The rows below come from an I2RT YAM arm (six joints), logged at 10 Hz.
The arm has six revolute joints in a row. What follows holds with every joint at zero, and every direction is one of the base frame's. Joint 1 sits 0.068 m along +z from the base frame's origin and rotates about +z. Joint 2 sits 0.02 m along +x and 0.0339 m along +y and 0.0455 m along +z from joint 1 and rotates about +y. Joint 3 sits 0.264 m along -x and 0.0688 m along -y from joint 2 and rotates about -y. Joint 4 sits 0.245 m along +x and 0.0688 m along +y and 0.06 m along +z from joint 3 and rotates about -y. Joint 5 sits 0.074 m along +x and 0.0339 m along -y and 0.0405 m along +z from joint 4 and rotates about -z. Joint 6 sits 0.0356 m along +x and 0.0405 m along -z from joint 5 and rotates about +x. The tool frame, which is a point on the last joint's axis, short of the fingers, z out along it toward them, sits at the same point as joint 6; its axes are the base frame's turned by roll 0, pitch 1.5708 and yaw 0 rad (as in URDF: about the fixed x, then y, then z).
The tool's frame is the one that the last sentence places.
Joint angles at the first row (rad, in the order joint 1, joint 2, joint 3, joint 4, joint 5, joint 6):
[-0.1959, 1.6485, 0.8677, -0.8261, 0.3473, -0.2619]
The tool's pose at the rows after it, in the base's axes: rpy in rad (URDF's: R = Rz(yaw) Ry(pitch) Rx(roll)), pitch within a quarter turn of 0, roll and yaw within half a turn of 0; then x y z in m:
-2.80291 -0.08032 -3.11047 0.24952 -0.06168 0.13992
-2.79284 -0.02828 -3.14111 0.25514 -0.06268 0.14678
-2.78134 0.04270 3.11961 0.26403 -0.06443 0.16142
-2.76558 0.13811 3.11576 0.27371 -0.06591 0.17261
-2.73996 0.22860 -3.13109 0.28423 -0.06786 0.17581
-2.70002 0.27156 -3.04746 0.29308 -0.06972 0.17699
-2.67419 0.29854 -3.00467 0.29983 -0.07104 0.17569
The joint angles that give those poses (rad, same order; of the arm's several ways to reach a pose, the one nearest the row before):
[-0.1951, 1.6470, 0.8684, -0.7914, 0.3477, -0.2401]
[-0.1948, 1.6371, 0.8887, -0.7795, 0.3473, -0.2077]
[-0.1947, 1.6184, 0.9318, -0.7776, 0.3473, -0.1837]
[-0.1932, 1.6013, 0.9558, -0.7246, 0.3477, -0.1764]
[-0.1928, 1.5997, 0.9558, -0.6208, 0.3477, -0.2108]
[-0.1932, 1.6062, 0.9550, -0.5339, 0.3481, -0.2947]
[-0.1932, 1.6199, 0.9550, -0.4728, 0.3481, -0.3359]

